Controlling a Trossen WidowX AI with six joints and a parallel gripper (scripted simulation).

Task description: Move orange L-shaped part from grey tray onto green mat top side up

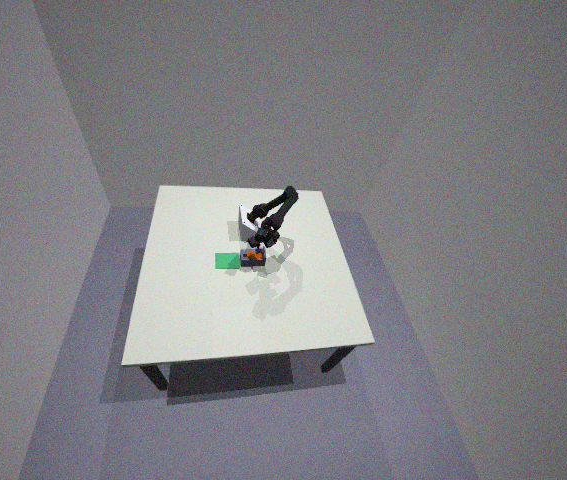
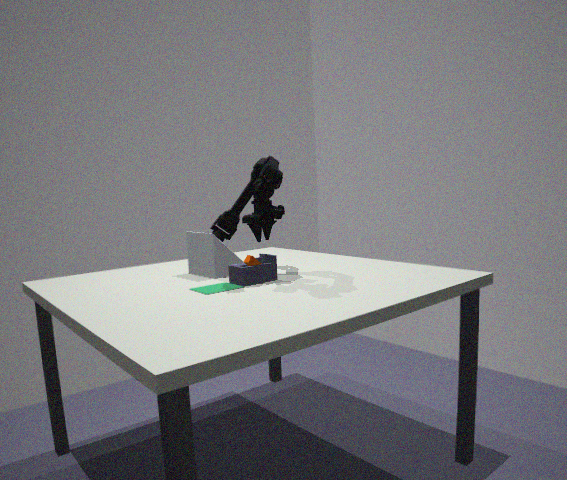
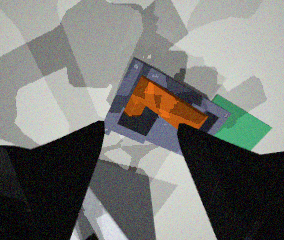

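My gripper tip is now 2 cm to the left of the orange L-shaped part and 10 cm above it. The rest, counted from my gripper tip: green mat (2 cm ahead, 20 cm to the right, 16 cm below).
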